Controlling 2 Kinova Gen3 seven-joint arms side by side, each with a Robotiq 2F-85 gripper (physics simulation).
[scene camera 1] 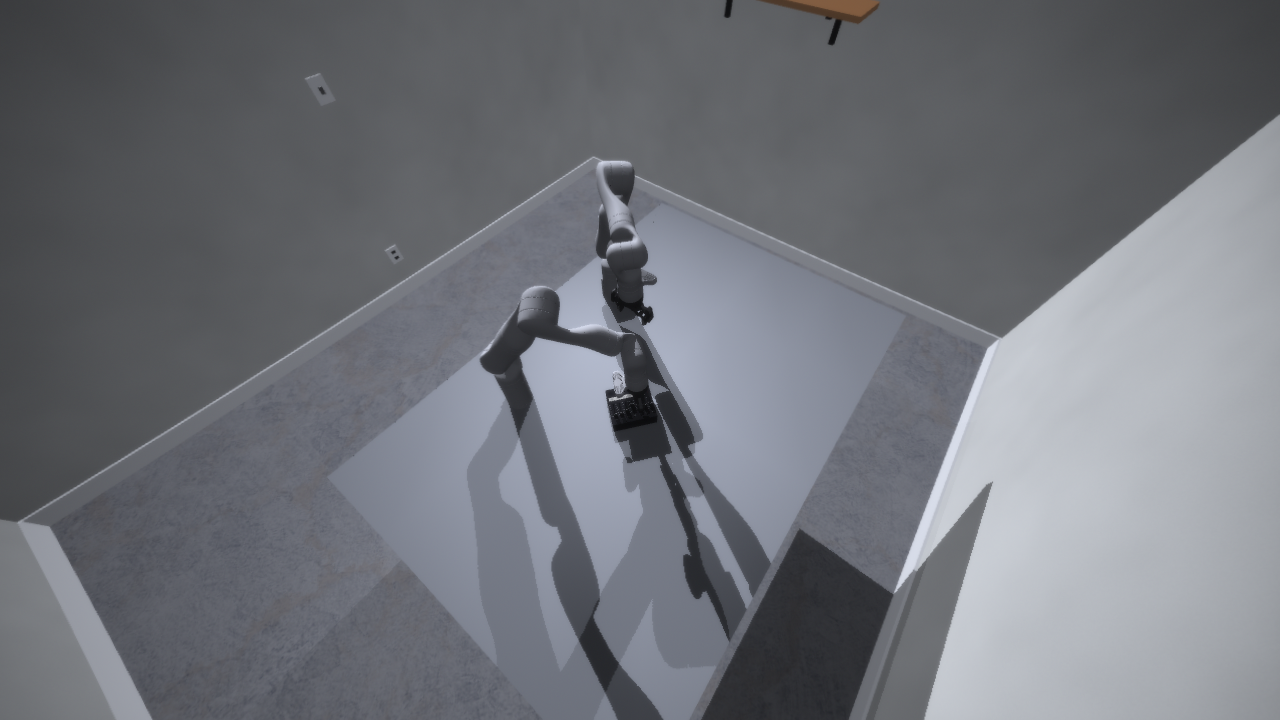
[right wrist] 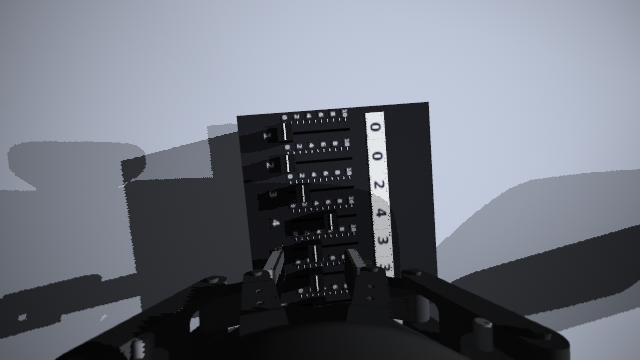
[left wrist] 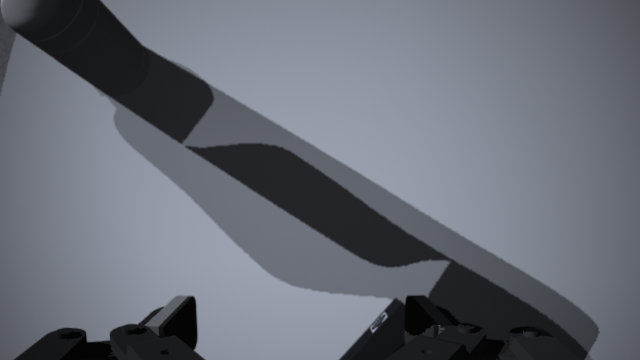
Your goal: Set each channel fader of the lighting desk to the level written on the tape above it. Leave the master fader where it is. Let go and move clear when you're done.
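The black lighting desk lies under my right gripper, which is open, its fingertips either side of the fifth fader, apart from it. The tape reads 0, 0, 2, 4, 3, 3 from the top in the right wrist view. Fader 1 and fader 2 stand at 0, fader 3 near 2, fader 4 slightly above 6. The fifth and sixth stand near 3. The master is hidden. My left gripper is open and empty, away from the desk.
The pale table surface carries long arm shadows. The right arm reaches over the desk from the left in scene camera 1, and its wrist is below the left gripper there. An orange bench stands far off.
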